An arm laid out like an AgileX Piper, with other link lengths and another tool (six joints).
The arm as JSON. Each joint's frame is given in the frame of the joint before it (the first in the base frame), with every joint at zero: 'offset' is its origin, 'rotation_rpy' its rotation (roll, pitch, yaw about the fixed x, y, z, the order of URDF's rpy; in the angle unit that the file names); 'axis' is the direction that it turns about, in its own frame. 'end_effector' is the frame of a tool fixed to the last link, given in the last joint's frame.
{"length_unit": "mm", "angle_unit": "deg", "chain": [
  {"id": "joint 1", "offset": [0.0, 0.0, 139.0], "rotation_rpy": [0.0, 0.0, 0.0], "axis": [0.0, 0.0, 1.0]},
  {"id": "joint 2", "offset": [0.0, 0.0, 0.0], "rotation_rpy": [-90.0, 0.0, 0.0], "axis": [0.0, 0.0, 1.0]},
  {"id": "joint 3", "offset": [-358.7, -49.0, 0.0], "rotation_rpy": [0.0, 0.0, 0.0], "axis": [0.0, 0.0, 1.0]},
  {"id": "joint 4", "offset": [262.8, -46.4, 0.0], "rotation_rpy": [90.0, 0.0, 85.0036], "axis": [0.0, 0.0, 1.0]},
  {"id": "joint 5", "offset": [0.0, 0.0, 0.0], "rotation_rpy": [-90.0, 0.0, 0.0], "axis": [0.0, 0.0, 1.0]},
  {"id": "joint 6", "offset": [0.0, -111.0, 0.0], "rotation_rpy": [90.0, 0.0, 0.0], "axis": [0.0, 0.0, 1.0]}
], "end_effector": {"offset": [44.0, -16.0, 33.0], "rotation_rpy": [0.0, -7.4, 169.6]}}
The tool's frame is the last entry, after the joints.
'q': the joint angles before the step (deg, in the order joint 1, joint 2, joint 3, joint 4, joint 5, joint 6). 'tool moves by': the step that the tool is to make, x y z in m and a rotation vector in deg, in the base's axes. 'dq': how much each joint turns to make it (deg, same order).
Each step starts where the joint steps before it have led.
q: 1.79 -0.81 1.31 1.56 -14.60 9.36
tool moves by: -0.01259 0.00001 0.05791 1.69 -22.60 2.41
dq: 3.10 0.00 -0.01 0.32 -22.66 0.00
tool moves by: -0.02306 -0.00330 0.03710 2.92 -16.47 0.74
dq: 0.51 -0.01 -0.08 0.70 -16.57 1.07
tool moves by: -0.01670 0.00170 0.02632 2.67 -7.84 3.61
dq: -0.01 -0.02 -2.52 -0.13 -5.37 4.36
